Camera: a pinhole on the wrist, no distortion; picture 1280 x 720 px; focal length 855.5 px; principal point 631.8 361.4 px. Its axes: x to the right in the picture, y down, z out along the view. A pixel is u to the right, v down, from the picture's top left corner.
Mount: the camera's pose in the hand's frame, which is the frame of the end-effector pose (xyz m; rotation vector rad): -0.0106 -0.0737 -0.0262 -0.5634 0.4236 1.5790
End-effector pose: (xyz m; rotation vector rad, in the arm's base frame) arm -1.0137 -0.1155 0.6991 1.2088 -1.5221 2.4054
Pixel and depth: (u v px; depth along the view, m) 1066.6 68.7 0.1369
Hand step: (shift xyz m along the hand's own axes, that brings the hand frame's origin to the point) 0.0195 0.0662 0.0465
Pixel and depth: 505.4 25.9 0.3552
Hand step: 0.0933 0.1024 0.3002
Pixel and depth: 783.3 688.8 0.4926
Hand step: -0.2516 0.2663 0.3087
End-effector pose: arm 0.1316 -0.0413 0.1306 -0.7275 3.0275 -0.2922
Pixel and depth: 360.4 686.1 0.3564
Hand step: -0.1777 0.0298 0.3194
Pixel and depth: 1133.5 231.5 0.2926
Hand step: -0.0024 0.2390 0.1123
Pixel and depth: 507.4 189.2 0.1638
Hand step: 0.0062 0.0051 0.1221
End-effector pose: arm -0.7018 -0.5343 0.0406 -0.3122 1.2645 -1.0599
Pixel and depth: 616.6 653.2 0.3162
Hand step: -0.1500 0.0959 0.2257
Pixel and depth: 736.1 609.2 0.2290
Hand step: -0.1010 0.0760 0.1382
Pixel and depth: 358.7 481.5 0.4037
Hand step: -0.1038 0.0514 0.3718
